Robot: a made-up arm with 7 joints. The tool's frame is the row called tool. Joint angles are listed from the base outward.
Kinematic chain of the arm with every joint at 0, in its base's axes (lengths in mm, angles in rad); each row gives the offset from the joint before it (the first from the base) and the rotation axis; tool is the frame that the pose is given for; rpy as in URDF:
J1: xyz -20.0 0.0 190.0 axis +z
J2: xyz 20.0 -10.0 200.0 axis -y
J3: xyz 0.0 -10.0 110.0 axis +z
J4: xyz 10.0 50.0 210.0 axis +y
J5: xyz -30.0 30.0 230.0 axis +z
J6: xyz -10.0 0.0 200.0 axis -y
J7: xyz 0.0 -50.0 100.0 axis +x
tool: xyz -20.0 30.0 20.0 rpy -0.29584 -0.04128 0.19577
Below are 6 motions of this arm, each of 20 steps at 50 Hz.
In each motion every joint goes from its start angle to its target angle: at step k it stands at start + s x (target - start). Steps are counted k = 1, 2, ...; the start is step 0. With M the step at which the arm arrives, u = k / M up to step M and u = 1 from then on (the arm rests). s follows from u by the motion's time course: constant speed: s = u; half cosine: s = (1 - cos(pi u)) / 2; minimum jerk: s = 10 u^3 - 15 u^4 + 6 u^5.
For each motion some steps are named. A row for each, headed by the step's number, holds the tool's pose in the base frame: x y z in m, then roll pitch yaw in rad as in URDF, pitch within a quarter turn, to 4 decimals.
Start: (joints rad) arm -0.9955 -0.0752 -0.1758 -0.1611 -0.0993 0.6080 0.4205
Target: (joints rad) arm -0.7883 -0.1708 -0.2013 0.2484 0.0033 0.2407 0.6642
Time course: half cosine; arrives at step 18
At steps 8, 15, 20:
8: 0.0354 0.0092 1.2558 0.1333 -0.4608 -0.9714
15: 0.1359 -0.1418 1.2518 0.3279 -0.0306 -0.8708
20: 0.1511 -0.1598 1.2471 0.3526 0.0250 -0.8565

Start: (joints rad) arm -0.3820 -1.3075 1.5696 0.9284 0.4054 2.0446 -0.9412
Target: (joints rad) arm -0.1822 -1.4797 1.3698 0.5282 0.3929 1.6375 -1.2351
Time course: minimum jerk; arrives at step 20
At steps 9, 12, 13, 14, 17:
9: 0.6774 -0.0205 0.5318 0.4288 -0.1776 0.2826
12: 0.7024 -0.0240 0.4963 0.3300 -0.1419 0.3451
13: 0.7089 -0.0248 0.4859 0.2996 -0.1309 0.3642
14: 0.7143 -0.0255 0.4769 0.2727 -0.1210 0.3811
17: 0.7237 -0.0265 0.4603 0.2209 -0.1020 0.4134

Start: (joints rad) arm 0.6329 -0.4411 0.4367 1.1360 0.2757 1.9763 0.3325
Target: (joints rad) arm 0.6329 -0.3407 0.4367 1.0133 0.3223 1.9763 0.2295
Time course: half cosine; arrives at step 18
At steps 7, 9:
7: 0.2984 0.3717 0.8538 0.4564 -0.6272 0.9516
9: 0.2913 0.3632 0.8679 0.4424 -0.6616 0.9494

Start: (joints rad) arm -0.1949 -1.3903 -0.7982 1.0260 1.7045 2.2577 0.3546
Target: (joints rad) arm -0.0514 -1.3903 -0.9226 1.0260 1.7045 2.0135 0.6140
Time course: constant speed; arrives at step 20
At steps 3, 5, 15, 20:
3: 0.4583 -0.3403 0.2839 0.7307 -0.1943 -1.3224
5: 0.4617 -0.3390 0.2871 0.7531 -0.1875 -1.3001
15: 0.4801 -0.3320 0.3036 0.8645 -0.1501 -1.1904
20: 0.4902 -0.3277 0.3121 0.9194 -0.1294 -1.1369

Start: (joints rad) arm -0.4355 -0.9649 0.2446 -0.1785 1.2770 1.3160 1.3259
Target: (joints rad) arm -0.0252 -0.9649 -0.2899 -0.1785 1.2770 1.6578 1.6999
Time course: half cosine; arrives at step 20
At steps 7, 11, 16, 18, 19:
7: 0.5086 -0.2868 0.8687 2.5660 -0.7764 -0.4040
11: 0.5289 -0.2030 0.8662 2.5964 -0.7905 -0.3863
16: 0.5393 -0.1115 0.8613 2.6332 -0.8298 -0.3628
18: 0.5400 -0.0916 0.8599 2.6420 -0.8415 -0.3568
19: 0.5401 -0.0865 0.8595 2.6443 -0.8447 -0.3552

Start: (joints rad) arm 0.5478 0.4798 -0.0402 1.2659 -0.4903 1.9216 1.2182
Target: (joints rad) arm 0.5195 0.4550 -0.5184 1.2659 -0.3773 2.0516 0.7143
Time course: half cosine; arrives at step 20
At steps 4, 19, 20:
4: -0.0212 0.0495 1.0592 -0.1969 -1.1897 1.1770
19: 0.0579 -0.0601 1.0384 -0.2327 -1.2633 0.4797
20: 0.0582 -0.0609 1.0382 -0.2322 -1.2634 0.4741

